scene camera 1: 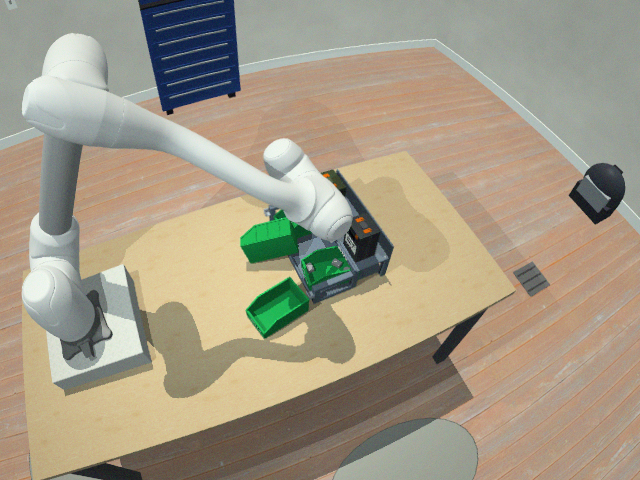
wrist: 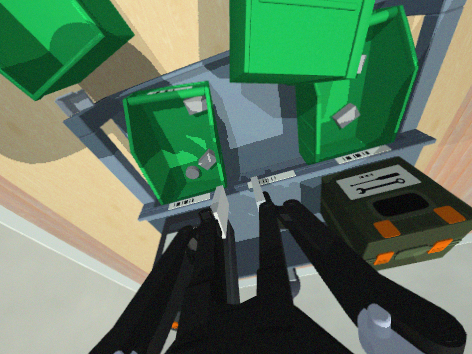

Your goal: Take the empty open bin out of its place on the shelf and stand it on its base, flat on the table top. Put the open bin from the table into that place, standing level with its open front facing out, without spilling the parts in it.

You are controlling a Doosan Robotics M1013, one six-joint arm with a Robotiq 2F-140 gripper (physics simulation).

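Where they show: gripper, between the fingertips: (wrist: 239, 191); arm's base, origin of its link: (scene camera 1: 81, 325).
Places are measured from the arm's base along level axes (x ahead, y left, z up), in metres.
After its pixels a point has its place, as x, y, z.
Observation:
A green open bin (scene camera 1: 268, 240) {0.673, -0.049, 0.033} (wrist: 300, 42) {0.737, -0.042, 0.050} lies tipped over with its underside upward, across the edge of the shelf (scene camera 1: 387, 251) {0.974, -0.279, 0.027} (wrist: 250, 142) {0.864, -0.102, -0.084}. Its inside is hidden. Another green open bin (scene camera 1: 279, 308) {0.608, -0.219, -0.087} (wrist: 50, 47) {0.644, -0.268, -0.087} stands on its base on the table top (scene camera 1: 206, 268) {0.468, 0.045, -0.090}, and no parts show in it. A bare place shows in the wrist view between two shelf bins, partly covered by the tipped bin. My gripper (wrist: 239, 191) {0.857, -0.131, 0.026} has its fingertips close together with a small gap and no bin between them, over the shelf near that place. The arm hides it in the scene view.
One shelf bin (scene camera 1: 328, 266) {0.828, -0.171, -0.081} (wrist: 172, 145) {0.810, -0.219, -0.081} holds grey parts; the other (wrist: 360, 107) {0.880, 0.074, -0.079} also holds grey parts, beside and partly under the tipped bin. A black case (scene camera 1: 364, 240) {0.884, -0.254, 0.119} and an olive case (scene camera 1: 333, 179) {0.958, 0.012, 0.107} (wrist: 395, 215) {0.900, 0.007, 0.087} stand behind the bins.

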